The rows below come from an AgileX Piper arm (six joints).
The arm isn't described. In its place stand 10 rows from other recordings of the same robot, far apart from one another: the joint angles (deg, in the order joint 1, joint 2, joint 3, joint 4, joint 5, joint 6), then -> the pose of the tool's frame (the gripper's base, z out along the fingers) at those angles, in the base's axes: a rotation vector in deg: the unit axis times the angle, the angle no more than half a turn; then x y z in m.
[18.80 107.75 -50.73 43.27 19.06 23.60] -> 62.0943, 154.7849, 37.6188, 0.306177, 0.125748, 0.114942
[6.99 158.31 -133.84 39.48 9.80 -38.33] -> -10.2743, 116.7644, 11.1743, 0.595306, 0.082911, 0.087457
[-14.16 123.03 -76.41 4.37 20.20 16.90] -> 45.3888, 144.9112, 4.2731, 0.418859, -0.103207, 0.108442
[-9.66 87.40 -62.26 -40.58 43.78 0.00] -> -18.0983, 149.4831, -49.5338, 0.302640, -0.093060, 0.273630
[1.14 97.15 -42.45 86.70 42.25 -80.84] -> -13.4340, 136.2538, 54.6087, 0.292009, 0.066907, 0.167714
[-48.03 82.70 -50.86 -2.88 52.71 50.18] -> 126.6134, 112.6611, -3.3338, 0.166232, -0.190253, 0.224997
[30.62 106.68 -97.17 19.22 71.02 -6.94] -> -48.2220, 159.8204, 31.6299, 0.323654, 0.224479, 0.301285
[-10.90 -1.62 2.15 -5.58 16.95 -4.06] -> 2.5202, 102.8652, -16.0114, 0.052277, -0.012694, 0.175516
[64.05 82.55 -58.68 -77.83 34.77 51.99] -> -61.4807, 94.1586, -8.0725, 0.182688, 0.259466, 0.313181
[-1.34 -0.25 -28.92 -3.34 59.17 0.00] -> 1.4603, 114.9752, -4.8294, -0.005149, -0.004433, 0.281041
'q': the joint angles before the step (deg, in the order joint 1, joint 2, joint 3, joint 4, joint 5, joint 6). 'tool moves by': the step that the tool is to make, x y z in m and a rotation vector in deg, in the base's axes. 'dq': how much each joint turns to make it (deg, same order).
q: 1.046 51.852 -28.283 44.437 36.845 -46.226
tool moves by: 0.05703 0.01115 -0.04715 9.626 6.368 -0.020
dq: 0.001 21.805 -0.560 30.704 -3.533 -26.850
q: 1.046 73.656 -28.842 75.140 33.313 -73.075
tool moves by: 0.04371 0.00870 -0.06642 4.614 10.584 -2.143
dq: 1.188 22.009 -3.717 17.705 0.700 -14.350
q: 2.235 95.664 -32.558 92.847 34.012 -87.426
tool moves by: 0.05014 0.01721 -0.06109 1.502 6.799 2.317
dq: 2.423 19.905 -11.843 2.762 1.734 -2.170
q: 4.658 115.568 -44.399 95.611 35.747 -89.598
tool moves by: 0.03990 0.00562 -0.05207 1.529 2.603 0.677
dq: -0.001 14.461 -11.689 0.190 1.883 -0.193
